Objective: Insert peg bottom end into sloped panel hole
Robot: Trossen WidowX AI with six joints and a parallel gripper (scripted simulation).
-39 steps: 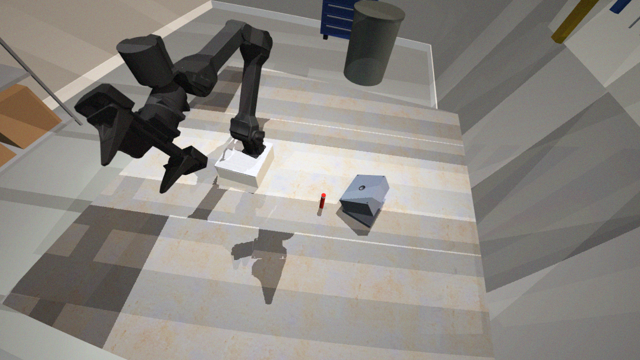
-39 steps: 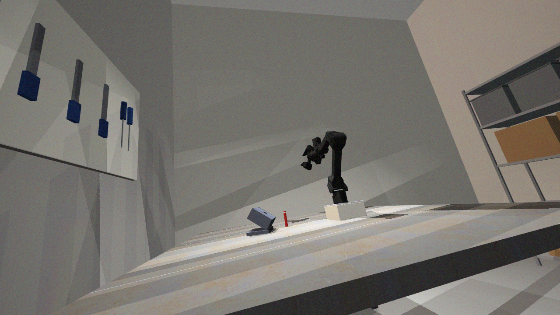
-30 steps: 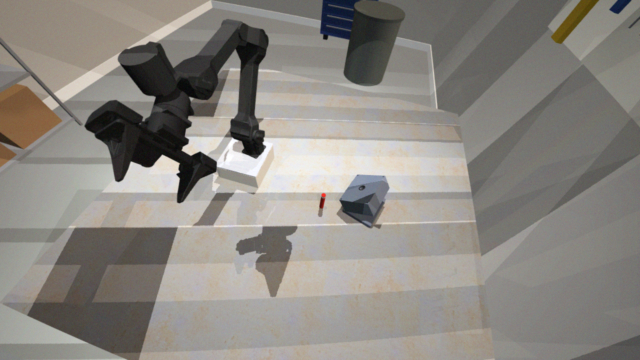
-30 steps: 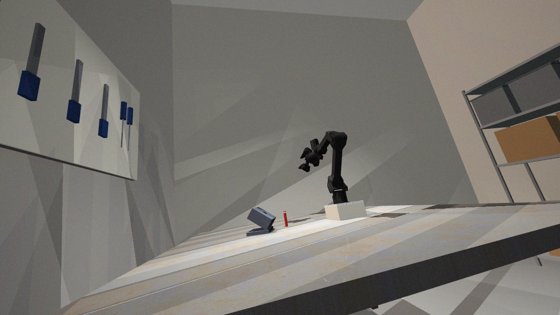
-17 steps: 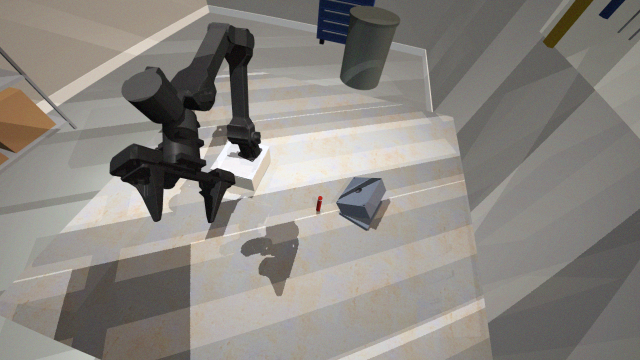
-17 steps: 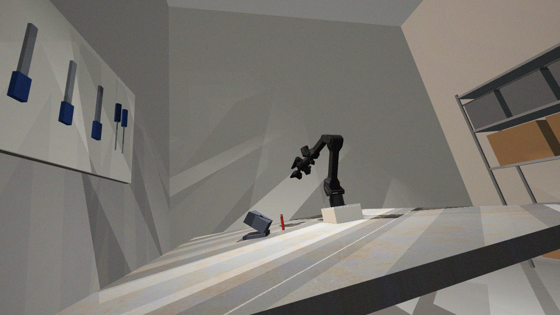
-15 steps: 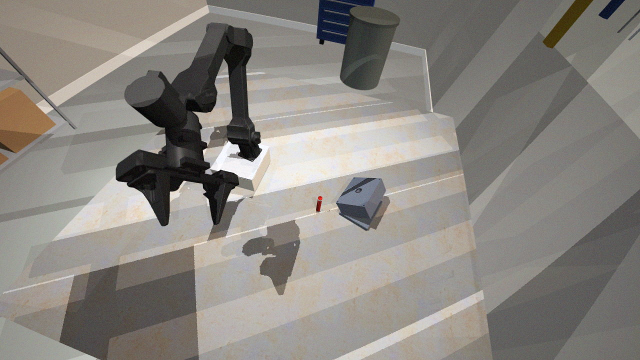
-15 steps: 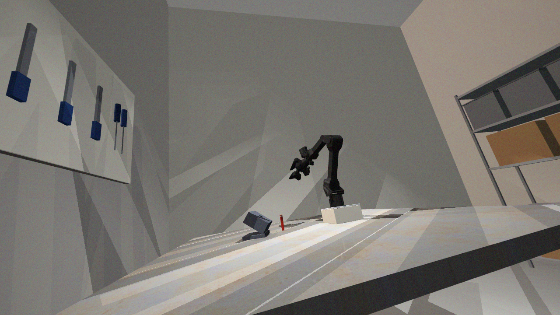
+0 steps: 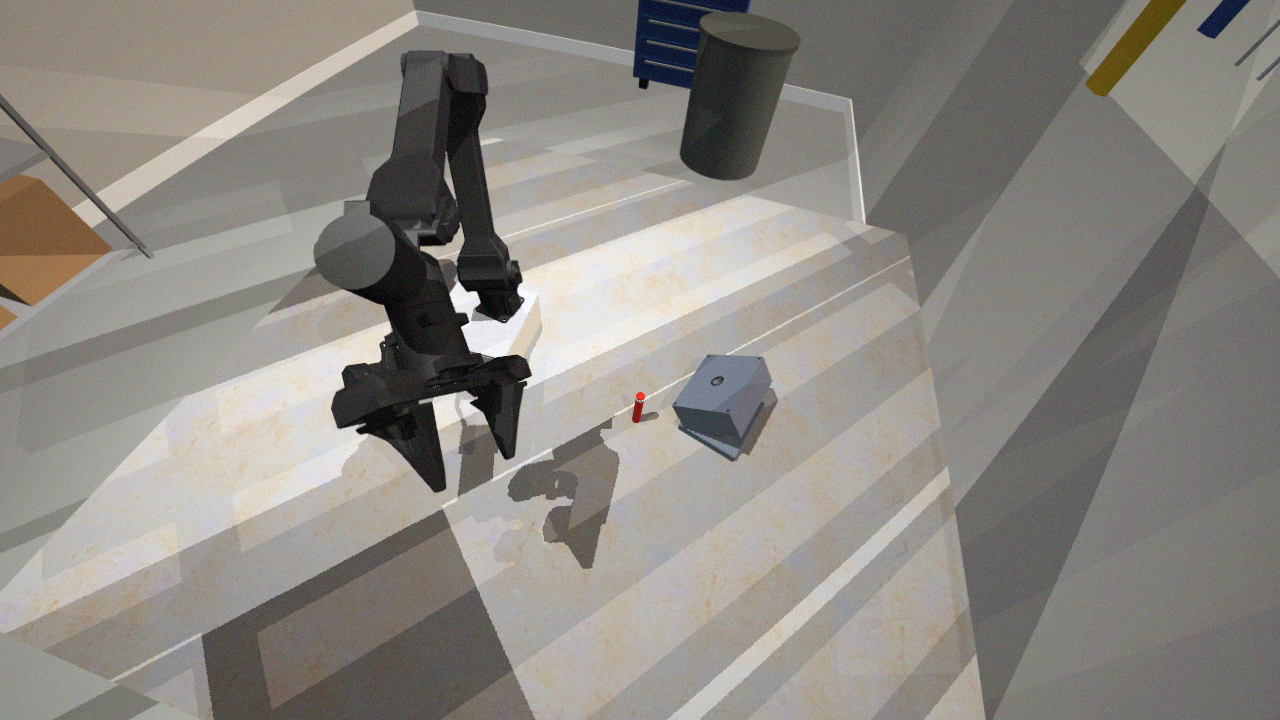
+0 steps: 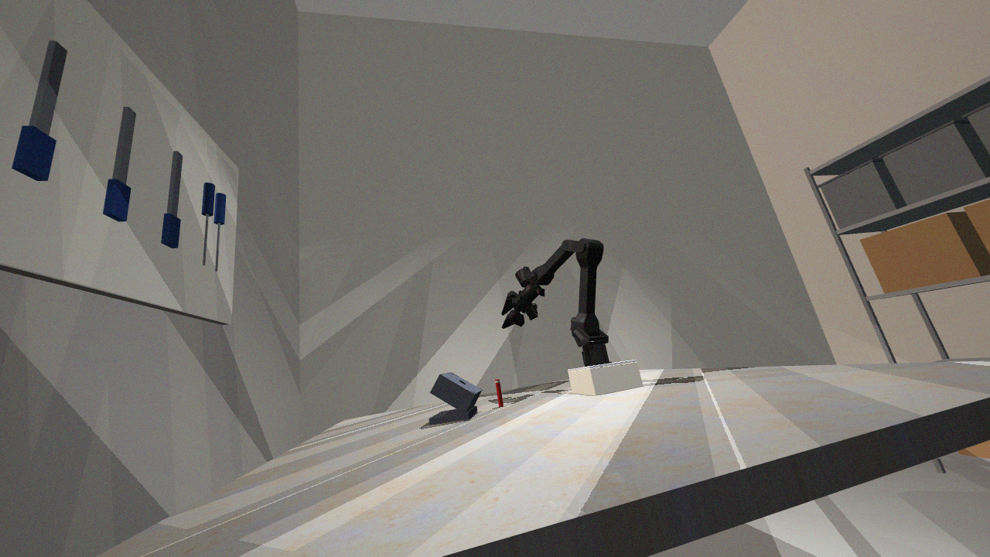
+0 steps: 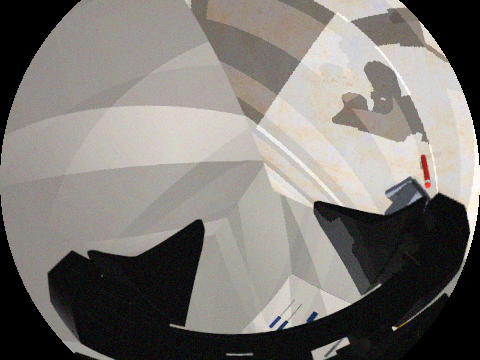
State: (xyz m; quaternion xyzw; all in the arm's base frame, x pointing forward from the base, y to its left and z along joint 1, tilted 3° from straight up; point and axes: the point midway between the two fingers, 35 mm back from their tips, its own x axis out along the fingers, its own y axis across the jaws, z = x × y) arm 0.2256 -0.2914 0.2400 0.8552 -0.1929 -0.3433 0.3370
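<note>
Right now the red peg is 60 mm ahead of my gripper tip, 270 mm to the left of it and 230 mm below it. The rest, counted from my gripper tip: grey sloped panel: 180 mm ahead, 350 mm to the left, 220 mm below.
</note>
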